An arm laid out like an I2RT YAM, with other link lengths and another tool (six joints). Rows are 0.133 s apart.
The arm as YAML. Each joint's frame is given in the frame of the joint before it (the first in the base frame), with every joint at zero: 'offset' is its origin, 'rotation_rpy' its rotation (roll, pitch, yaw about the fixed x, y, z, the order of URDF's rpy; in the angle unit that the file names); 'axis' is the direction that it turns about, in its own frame. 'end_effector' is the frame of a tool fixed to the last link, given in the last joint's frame.
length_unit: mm
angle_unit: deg
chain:
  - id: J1
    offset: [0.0, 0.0, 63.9]
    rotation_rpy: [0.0, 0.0, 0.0]
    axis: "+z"
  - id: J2
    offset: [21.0, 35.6, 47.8]
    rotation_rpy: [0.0, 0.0, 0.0]
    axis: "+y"
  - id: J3
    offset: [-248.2, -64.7, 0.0]
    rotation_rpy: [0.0, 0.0, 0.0]
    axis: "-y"
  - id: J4
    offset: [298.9, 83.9, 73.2]
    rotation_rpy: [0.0, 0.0, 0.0]
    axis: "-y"
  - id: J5
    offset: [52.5, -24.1, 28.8]
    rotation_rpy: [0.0, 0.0, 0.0]
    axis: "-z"
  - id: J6
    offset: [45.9, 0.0, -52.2]
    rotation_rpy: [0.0, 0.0, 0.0]
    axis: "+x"
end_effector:
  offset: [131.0, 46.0, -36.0]
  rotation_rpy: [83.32, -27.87, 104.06]
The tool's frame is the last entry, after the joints.
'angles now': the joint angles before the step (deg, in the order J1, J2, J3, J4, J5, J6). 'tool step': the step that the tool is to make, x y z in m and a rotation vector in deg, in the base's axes. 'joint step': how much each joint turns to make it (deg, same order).
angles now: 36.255, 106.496, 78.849, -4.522, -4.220, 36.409
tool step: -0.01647, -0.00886, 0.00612, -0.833, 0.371, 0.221
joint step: 0.394, -4.092, -3.193, -1.713, 0.387, -0.287
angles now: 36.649, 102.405, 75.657, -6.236, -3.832, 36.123
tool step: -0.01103, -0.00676, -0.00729, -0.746, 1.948, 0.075
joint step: 0.002, -1.622, -2.267, -1.333, -0.376, 0.428
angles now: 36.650, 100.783, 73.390, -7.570, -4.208, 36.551
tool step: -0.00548, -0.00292, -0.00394, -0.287, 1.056, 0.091
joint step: 0.000, -0.676, -1.057, -0.617, -0.306, 0.274
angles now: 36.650, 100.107, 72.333, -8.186, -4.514, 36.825
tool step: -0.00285, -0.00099, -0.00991, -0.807, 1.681, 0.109
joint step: 0.000, 0.781, -0.084, -0.948, -0.301, 0.220
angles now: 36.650, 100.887, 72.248, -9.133, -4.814, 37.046
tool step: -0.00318, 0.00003, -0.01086, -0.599, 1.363, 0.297
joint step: 0.089, 0.871, -0.386, -0.182, -0.371, 0.132
